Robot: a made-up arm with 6 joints.
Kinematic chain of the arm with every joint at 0, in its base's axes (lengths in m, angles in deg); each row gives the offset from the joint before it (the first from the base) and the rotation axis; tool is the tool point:
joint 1: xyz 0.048 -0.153 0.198 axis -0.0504 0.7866 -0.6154
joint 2: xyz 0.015 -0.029 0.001 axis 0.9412 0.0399 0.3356
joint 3: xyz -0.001 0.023 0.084 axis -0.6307 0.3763 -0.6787
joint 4: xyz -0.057 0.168 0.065 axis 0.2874 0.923 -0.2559
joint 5: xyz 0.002 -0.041 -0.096 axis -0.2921 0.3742 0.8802
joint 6: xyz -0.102 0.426 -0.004 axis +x
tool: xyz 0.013 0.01 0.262
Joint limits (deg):
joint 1: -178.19..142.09
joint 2: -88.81..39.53
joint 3: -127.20..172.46
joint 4: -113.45..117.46
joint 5: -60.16..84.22
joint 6: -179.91..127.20
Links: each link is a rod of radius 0.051 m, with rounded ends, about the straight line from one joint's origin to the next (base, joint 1, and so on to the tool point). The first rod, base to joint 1, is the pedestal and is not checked.
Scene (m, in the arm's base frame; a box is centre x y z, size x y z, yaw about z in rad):
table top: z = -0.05
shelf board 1: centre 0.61 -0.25 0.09 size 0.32 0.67 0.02 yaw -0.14
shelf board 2: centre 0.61 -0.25 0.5 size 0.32 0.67 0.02 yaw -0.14
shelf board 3: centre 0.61 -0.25 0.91 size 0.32 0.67 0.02 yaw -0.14
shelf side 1: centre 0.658 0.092 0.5 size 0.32 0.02 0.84 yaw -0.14
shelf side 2: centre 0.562 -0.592 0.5 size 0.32 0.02 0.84 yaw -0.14
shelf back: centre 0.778 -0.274 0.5 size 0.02 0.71 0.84 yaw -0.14
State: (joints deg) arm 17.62 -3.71 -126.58 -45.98 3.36 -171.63
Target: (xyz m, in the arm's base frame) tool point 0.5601 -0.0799 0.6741
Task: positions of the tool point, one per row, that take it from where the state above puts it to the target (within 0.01 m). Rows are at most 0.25 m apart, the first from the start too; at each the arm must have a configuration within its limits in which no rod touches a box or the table.
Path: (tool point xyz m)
1: -0.3017 0.1943 0.5901
2: -0.1409 0.2127 0.6975
3: 0.0470 0.1967 0.7618
4: 0.2412 0.1414 0.7778
5: 0.4192 0.0473 0.7461
6: 0.5601 -0.0799 0.6741

